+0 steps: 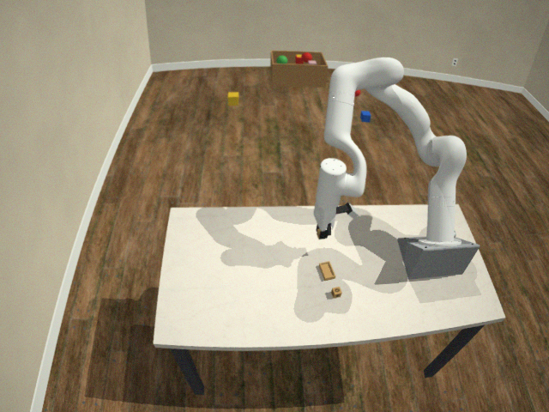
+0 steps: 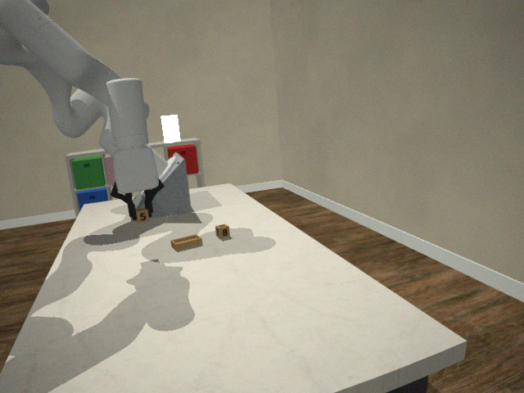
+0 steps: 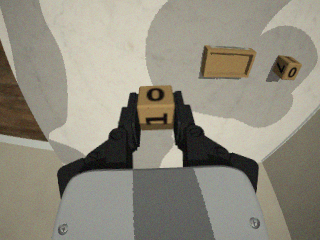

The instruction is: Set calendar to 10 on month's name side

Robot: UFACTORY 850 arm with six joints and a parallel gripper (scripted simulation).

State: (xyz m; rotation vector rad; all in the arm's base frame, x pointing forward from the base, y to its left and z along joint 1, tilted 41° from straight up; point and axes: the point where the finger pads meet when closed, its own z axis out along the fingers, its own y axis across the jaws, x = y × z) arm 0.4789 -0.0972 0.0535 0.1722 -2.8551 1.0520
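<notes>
The wooden tray lies 2 cm behind my hand, 11 cm to the left of it and 11 cm below it. Round my hand: cube: 3 cm behind, 21 cm to the left, 10 cm below.
</notes>
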